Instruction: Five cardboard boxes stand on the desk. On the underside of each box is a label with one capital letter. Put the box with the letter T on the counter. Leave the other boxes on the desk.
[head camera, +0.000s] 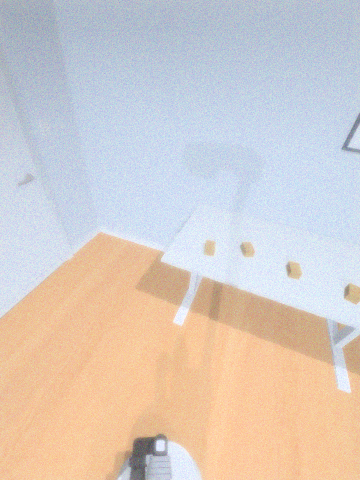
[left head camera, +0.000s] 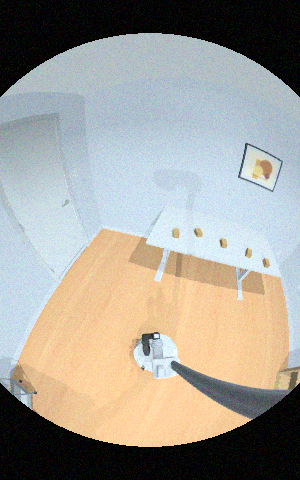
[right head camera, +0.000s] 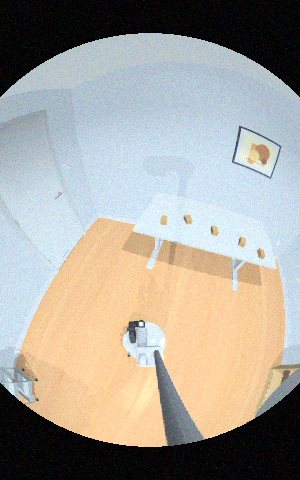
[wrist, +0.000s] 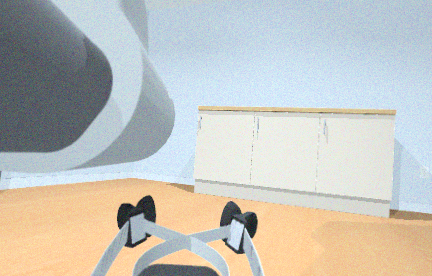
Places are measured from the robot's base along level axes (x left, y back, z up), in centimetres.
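Pixels of known places: gripper, fingertip midpoint: (left head camera: 148, 369) (right head camera: 133, 357) (wrist: 189, 214).
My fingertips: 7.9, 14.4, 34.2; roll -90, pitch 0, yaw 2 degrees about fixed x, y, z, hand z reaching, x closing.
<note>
Ahead of a thing's pixels: the offset from my fingertips to its top centre, as dx, dy, dz. "spot": to the spot under its first point. Level surfaces: height alone.
A white desk @[dz +35.1] (head camera: 270, 280) (left head camera: 172, 217) (right head camera: 165, 205) stands against the far wall with several small cardboard boxes in a row. The leftmost box @[-34.2, -116.3, +40.1] (head camera: 210, 247) (left head camera: 176, 233) (right head camera: 164, 220) is near the desk's left end; the rightmost box @[-126.5, -67.0, +40.1] (left head camera: 266, 262) (right head camera: 261, 253) is near its right end. Their undersides are hidden, so no letter shows. The counter (wrist: 295, 110), with a thin wooden top and pale cabinet doors, stands against a wall at right in the wrist view. My gripper (wrist: 189, 214) is open and empty, away from both desk and counter.
A door @[spot: +111.1, -136.6, +94.8] (left head camera: 35, 185) (right head camera: 30, 175) is on the left wall. A framed picture (left head camera: 260, 167) (right head camera: 256, 152) hangs above the desk's right part. Part of a metal trolley shows at lower left and part of a wooden shelf at lower right in both side head views. Desk legs reach the floor.
</note>
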